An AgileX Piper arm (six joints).
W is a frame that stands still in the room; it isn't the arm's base.
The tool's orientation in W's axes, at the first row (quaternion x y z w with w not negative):
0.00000 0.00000 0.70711 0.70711
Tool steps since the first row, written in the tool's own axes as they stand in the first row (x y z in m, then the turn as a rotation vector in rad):
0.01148 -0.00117 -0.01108 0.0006 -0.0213 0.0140
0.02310 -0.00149 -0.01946 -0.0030 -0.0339 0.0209
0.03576 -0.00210 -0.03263 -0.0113 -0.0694 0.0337
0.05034 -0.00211 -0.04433 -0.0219 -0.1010 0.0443
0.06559 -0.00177 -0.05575 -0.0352 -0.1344 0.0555
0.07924 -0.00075 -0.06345 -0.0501 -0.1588 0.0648
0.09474 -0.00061 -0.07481 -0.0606 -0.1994 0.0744
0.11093 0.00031 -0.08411 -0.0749 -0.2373 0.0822
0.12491 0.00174 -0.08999 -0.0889 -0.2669 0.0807
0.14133 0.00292 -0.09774 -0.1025 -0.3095 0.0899
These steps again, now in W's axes. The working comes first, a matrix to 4 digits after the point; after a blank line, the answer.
The tool's axes in the first row as the columns of a matrix, in W's axes (used below as rounded here):
0.0000 -1.0000 0.0000
1.0000 0.0000 0.0000
0.0000 0.0000 1.0000

0.00117 0.01148 -0.01108 0.0213 0.0006 0.0140
0.00149 0.02310 -0.01946 0.0339 -0.0030 0.0209
0.00210 0.03576 -0.03263 0.0694 -0.0113 0.0337
0.00211 0.05034 -0.04433 0.1010 -0.0219 0.0443
0.00177 0.06559 -0.05575 0.1344 -0.0352 0.0555
0.00075 0.07924 -0.06345 0.1588 -0.0501 0.0648
0.00061 0.09474 -0.07481 0.1994 -0.0606 0.0744
-0.00031 0.11093 -0.08411 0.2373 -0.0749 0.0822
-0.00174 0.12491 -0.08999 0.2669 -0.0889 0.0807
-0.00292 0.14133 -0.09774 0.3095 -0.1025 0.0899

